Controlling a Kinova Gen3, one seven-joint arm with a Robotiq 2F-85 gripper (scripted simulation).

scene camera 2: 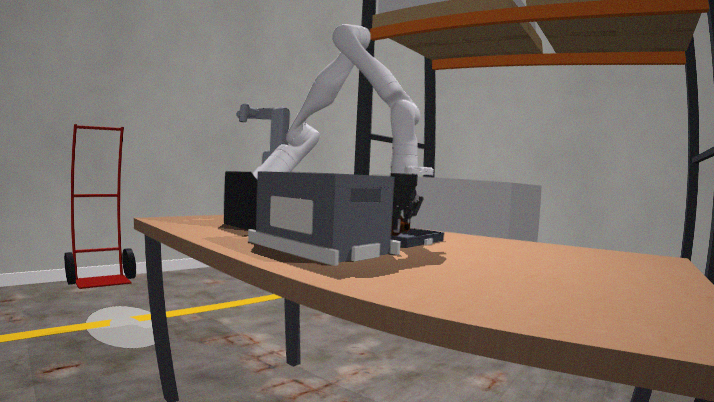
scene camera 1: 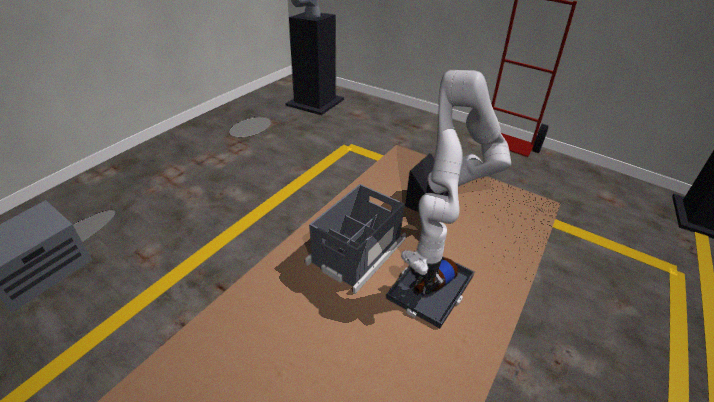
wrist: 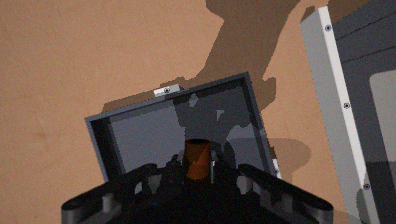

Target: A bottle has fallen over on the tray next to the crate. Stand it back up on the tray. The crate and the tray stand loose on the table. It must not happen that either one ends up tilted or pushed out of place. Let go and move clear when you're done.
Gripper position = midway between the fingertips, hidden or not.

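Brown bottle (wrist: 197, 151). Grey divided crate (scene camera 1: 365, 230) and (scene camera 2: 338, 211). Dark tray (scene camera 1: 435, 304) and (wrist: 225, 112). The gripper (scene camera 2: 401, 232) and (wrist: 197, 158).
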